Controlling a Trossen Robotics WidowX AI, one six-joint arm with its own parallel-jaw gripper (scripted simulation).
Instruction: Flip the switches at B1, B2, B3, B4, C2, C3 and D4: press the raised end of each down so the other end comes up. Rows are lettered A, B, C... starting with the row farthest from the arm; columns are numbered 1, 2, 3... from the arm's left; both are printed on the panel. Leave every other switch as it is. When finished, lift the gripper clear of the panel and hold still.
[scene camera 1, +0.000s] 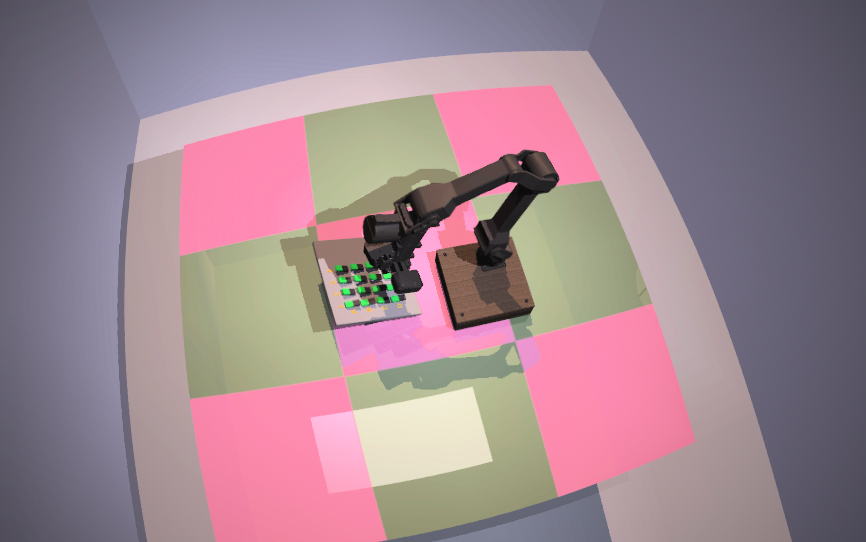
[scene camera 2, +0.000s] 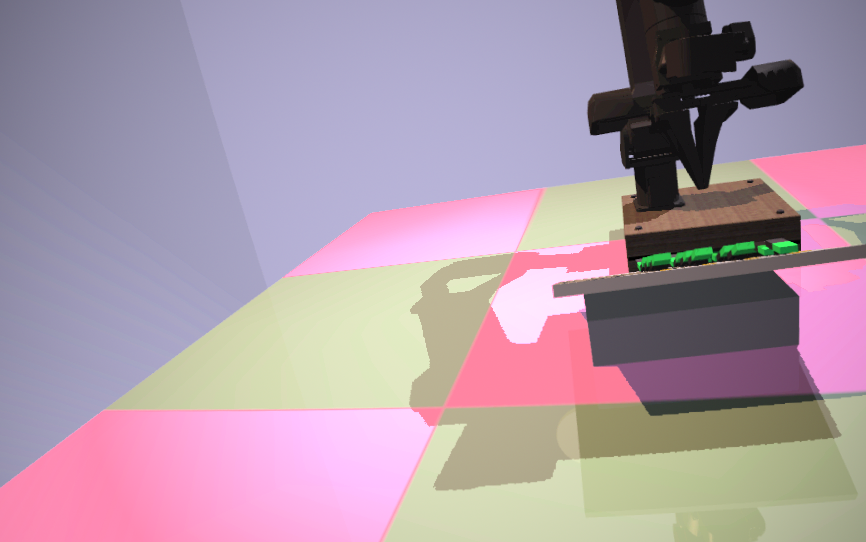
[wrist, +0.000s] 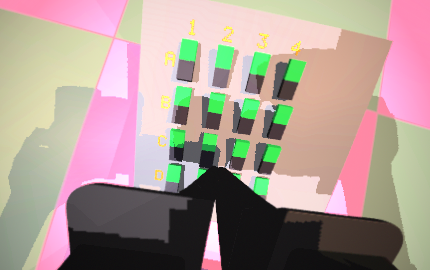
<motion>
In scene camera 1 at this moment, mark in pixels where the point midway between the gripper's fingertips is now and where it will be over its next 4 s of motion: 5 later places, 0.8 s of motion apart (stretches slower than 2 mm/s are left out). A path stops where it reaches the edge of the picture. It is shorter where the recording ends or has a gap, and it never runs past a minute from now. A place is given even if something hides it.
The gripper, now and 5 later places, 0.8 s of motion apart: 383, 273; 374, 270; 372, 274; 372, 275; 371, 276; 390, 254
</motion>
